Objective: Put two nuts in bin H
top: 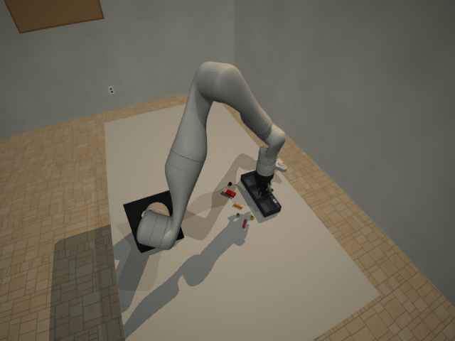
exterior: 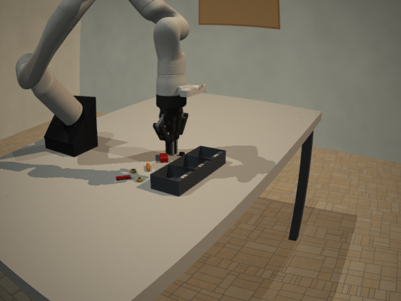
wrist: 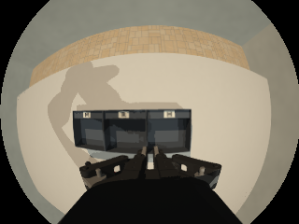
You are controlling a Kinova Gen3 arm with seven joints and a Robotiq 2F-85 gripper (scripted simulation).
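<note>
My hand is 30 mm short of the black three-compartment bin row, 50 mm to the right of it and 70 mm above it. Round my hand: red cylinder 120 mm behind, 60 mm to the right, 80 mm below; then orange cylinder 100 mm behind, 40 mm to the left, 80 mm below; then red block 100 mm behind, 130 mm to the left, 80 mm below.
</note>
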